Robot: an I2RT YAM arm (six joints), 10 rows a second.
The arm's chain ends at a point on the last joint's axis. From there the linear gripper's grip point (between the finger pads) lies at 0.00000 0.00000 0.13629 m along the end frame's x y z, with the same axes.
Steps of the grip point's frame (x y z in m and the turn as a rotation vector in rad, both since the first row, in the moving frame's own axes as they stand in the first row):
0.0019, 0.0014, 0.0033, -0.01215, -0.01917, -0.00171
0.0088, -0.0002, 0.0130, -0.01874, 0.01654, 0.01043
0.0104, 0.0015, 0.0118, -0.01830, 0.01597, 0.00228
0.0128, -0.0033, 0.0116, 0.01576, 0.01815, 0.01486
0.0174, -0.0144, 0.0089, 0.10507, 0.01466, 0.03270
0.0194, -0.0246, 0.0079, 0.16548, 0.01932, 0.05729
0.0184, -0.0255, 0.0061, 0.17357, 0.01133, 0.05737
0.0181, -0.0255, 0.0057, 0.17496, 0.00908, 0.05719
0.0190, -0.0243, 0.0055, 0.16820, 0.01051, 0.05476
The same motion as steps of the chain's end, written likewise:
0.0045, -0.0003, 0.0033, -0.01215, -0.01917, -0.00171
0.0066, -0.0028, 0.0130, -0.01874, 0.01654, 0.01043
0.0082, -0.0010, 0.0118, -0.01830, 0.01597, 0.00228
0.0103, -0.0012, 0.0116, 0.01576, 0.01815, 0.01486
0.0152, -0.0001, 0.0097, 0.10507, 0.01466, 0.03270
0.0161, -0.0022, 0.0098, 0.16548, 0.01932, 0.05729
0.0162, -0.0020, 0.0082, 0.17357, 0.01133, 0.05737
0.0162, -0.0018, 0.0078, 0.17496, 0.00908, 0.05719
0.0169, -0.0015, 0.0074, 0.16820, 0.01051, 0.05476

